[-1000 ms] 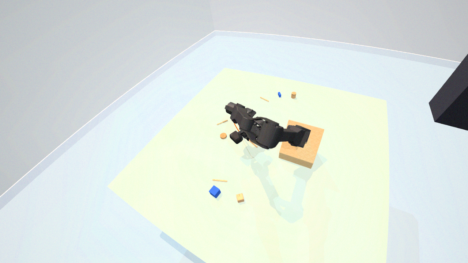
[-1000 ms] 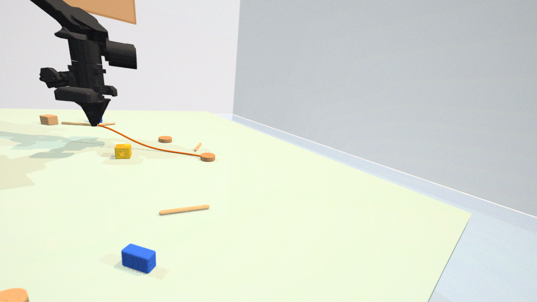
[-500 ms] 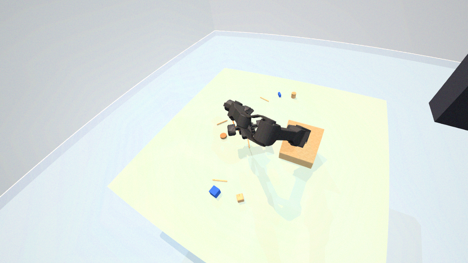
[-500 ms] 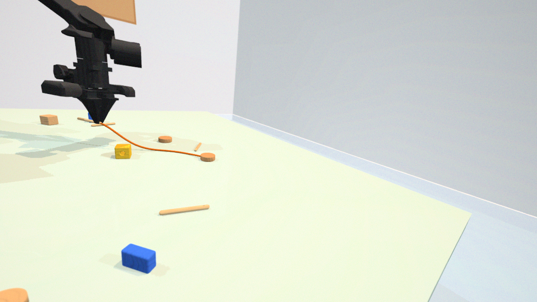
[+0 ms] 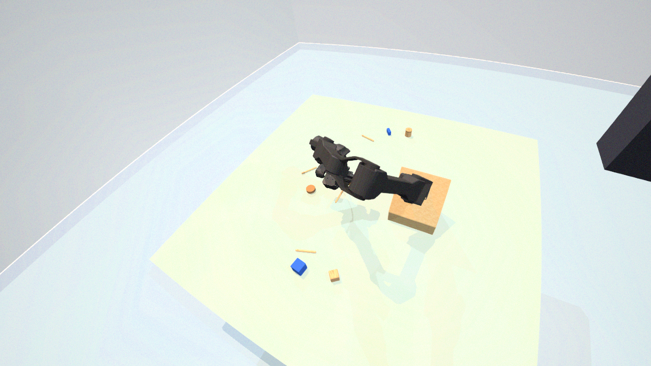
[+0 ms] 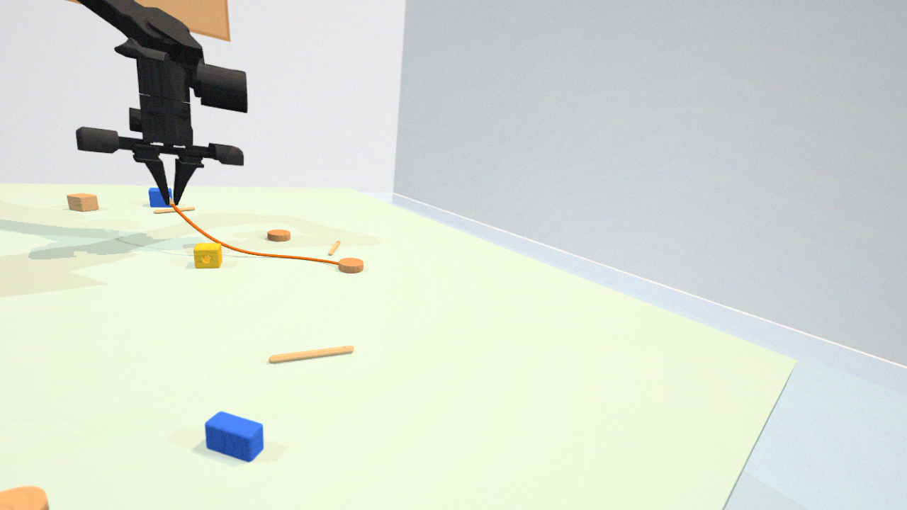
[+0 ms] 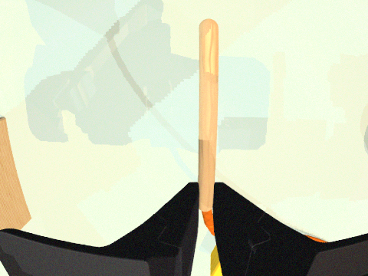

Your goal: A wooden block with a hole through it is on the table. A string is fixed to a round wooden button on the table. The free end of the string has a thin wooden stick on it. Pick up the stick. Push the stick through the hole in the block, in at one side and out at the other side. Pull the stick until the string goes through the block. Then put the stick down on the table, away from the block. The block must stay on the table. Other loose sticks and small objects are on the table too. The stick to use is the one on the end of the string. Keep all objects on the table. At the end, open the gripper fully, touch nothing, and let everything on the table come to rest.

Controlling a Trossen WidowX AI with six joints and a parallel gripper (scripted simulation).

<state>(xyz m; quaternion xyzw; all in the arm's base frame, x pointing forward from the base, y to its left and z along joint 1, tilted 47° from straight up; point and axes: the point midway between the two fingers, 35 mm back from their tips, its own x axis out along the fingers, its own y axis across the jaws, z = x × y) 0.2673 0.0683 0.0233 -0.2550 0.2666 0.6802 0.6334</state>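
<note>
My gripper tip is now 2 cm to the right of the thin wooden stick. From my gripper tip the other things lie so: yellow block (3 cm ahead, 10 cm to the right, 6 cm below); then wooden cube (11 cm behind, 30 cm to the left, 6 cm below); then blue block (2 cm behind, 48 cm to the right, 6 cm below).
</note>
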